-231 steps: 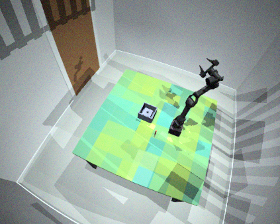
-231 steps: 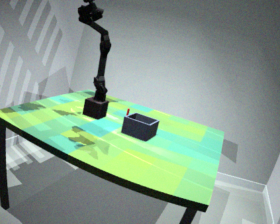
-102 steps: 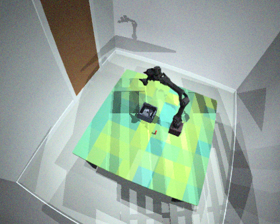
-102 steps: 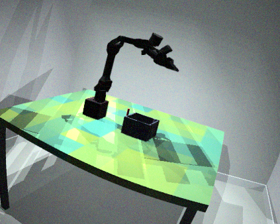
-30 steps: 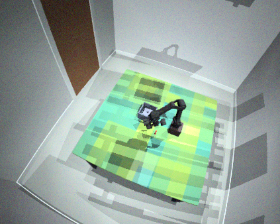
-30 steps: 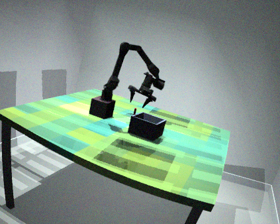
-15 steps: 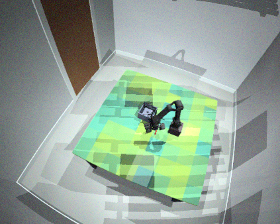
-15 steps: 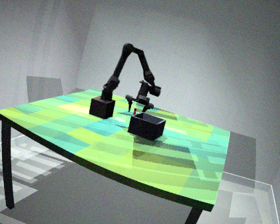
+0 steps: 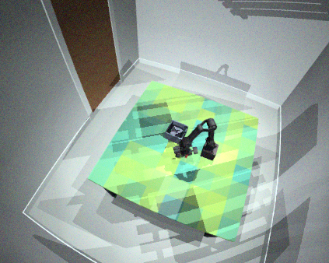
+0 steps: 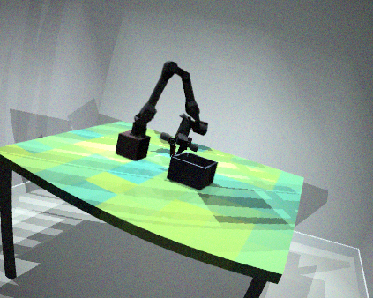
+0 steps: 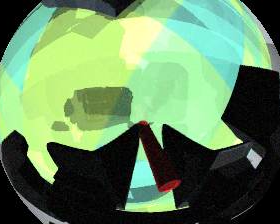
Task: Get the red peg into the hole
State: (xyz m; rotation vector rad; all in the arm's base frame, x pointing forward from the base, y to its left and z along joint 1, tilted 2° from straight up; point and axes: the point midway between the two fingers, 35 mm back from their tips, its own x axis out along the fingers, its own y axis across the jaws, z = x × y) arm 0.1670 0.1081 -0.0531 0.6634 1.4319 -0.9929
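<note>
My gripper tip is 160 mm short of the dark box, 170 mm to the left of it and 10 mm below it. Round my gripper tip: red peg (10 mm to the left, 20 mm above).
</note>
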